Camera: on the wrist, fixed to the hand. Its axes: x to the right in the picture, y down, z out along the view.
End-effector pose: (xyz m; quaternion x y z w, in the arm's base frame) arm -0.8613 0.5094 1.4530 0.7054 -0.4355 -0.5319 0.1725
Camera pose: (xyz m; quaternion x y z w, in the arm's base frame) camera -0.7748 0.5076 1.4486 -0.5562 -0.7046 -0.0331 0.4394
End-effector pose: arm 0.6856 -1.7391 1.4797 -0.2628 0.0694 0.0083 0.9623
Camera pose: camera 0.6865 -1.8121 1.4330 0.0232 0.0144 0.9996 0.0049
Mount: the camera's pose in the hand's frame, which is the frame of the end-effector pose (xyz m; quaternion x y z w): 0.0088 -0.0394 -0.0767 -0.0456 -0.2494 0.9673 0.0079
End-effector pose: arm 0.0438 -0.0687 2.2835 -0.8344 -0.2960 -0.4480 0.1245
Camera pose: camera -0.0280 -0.0703 2.3320 -0.4103 0.7941 0.3115 0.3225
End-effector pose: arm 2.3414 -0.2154 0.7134 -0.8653 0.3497 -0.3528 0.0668
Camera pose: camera 2.3174 -0.1817 0.7896 0.2404 0.8392 0.2936 0.3896
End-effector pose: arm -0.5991 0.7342 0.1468 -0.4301 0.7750 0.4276 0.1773
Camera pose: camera -0.5647 0.6567 0.1649 -0.8449 -0.3585 -0.3175 0.2386
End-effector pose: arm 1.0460 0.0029 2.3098 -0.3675 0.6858 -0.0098 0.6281
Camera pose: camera 0.9993 -0.0648 2.3372 0.6294 0.2047 0.7304 0.1687
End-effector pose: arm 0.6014 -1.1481 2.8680 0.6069 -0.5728 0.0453 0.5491
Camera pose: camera 0.6778 -1.1089 2.8799 0.5630 0.7306 -0.3540 0.1547
